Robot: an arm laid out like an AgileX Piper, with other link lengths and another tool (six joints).
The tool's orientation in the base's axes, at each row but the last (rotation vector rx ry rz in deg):
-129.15, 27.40, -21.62
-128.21, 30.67, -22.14
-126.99, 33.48, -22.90
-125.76, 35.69, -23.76
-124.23, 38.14, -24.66
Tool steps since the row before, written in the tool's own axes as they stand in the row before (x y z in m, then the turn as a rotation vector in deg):
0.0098, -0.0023, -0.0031, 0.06, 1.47, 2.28
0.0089, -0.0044, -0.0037, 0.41, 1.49, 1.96
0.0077, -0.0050, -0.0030, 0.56, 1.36, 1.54
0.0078, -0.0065, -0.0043, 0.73, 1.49, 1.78
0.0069, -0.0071, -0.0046, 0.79, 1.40, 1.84
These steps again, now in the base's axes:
0.0079, -0.0050, 0.0049, 0.67, 0.52, -2.58
0.0072, -0.0041, 0.0066, 0.83, 0.14, -2.35
0.0065, -0.0030, 0.0065, 0.80, -0.13, -1.97
0.0063, -0.0034, 0.0084, 1.02, -0.15, -2.21
0.0054, -0.0031, 0.0089, 1.12, -0.10, -2.17

